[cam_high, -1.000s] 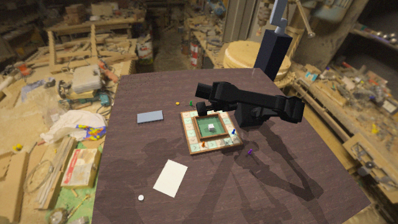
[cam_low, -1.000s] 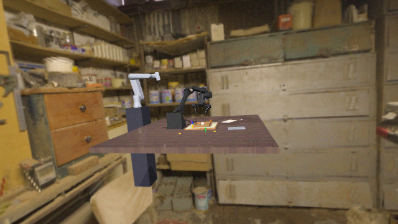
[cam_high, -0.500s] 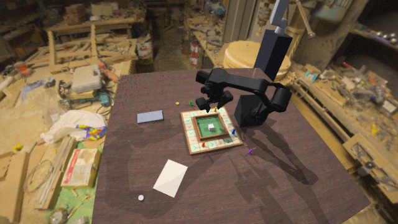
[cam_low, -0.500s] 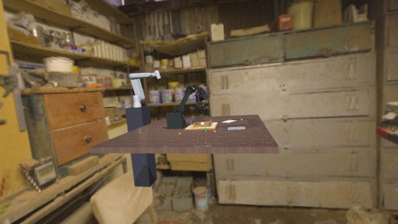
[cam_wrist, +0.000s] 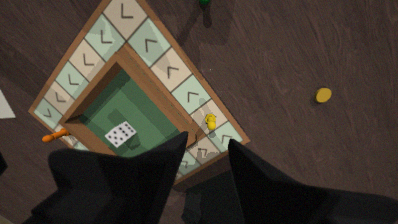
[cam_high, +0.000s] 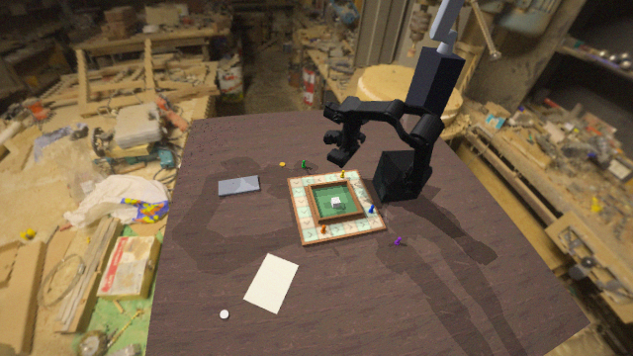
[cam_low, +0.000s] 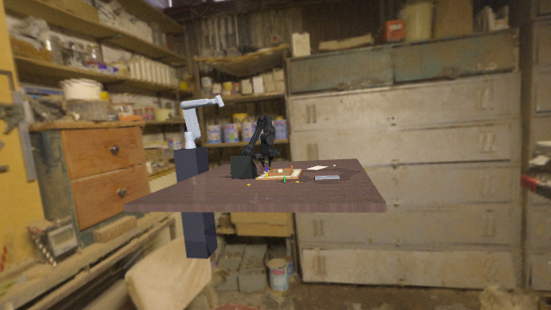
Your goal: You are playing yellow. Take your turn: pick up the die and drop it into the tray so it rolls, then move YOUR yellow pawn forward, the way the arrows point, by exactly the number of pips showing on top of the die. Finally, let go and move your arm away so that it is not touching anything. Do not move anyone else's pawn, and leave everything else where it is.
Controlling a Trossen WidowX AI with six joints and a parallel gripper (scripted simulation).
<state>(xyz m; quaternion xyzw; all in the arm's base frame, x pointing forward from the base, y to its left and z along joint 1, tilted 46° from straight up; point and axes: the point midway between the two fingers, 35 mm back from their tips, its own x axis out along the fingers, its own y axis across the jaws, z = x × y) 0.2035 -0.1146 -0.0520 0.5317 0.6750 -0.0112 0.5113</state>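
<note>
My gripper tip is 5 cm above the yellow pawn and 1 cm past it. Also, from my gripper tip: green pawn: 13 cm ahead, 9 cm to the right, 6 cm below; white die: 13 cm to the left, 6 cm ahead, 5 cm below; green tray: 11 cm to the left, 7 cm below, 6 cm ahead.
</note>
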